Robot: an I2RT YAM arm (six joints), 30 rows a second.
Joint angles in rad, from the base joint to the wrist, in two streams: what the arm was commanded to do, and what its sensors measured. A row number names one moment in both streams.
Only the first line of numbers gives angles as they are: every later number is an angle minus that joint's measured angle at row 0.
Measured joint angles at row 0:
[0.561, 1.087, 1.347, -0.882, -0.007, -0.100]
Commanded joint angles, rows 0 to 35:
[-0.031, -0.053, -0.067, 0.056, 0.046, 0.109]
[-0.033, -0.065, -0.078, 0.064, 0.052, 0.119]
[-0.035, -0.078, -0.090, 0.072, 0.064, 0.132]
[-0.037, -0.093, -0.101, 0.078, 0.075, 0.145]
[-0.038, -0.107, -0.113, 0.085, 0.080, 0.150]
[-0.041, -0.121, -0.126, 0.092, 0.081, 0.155]
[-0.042, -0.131, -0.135, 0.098, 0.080, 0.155]
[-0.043, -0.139, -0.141, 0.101, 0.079, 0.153]
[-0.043, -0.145, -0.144, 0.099, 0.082, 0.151]
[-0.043, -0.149, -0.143, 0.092, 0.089, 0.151]
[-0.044, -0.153, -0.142, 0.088, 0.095, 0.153]
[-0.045, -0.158, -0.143, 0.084, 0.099, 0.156]
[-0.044, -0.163, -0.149, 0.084, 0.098, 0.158]
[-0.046, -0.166, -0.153, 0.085, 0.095, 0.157]
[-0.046, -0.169, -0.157, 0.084, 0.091, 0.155]
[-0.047, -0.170, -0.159, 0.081, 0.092, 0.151]
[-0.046, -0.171, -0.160, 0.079, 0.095, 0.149]
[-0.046, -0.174, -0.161, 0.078, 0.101, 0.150]
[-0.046, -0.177, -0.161, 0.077, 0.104, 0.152]
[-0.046, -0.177, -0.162, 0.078, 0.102, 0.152]
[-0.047, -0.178, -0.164, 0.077, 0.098, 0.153]
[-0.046, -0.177, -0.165, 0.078, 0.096, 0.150]
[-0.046, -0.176, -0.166, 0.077, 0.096, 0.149]
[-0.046, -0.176, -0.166, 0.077, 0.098, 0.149]
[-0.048, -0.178, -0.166, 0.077, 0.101, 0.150]
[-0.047, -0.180, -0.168, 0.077, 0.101, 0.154]
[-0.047, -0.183, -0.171, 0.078, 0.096, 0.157]
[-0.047, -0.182, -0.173, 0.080, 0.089, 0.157]
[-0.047, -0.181, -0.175, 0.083, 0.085, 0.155]
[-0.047, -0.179, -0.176, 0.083, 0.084, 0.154]
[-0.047, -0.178, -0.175, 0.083, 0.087, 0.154]
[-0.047, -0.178, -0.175, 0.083, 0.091, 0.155]
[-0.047, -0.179, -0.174, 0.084, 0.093, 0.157]
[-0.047, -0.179, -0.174, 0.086, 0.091, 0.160]
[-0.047, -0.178, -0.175, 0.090, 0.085, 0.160]
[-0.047, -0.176, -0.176, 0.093, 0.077, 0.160]
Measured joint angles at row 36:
[-0.038, -0.169, -0.149, 0.077, 0.079, 0.143]
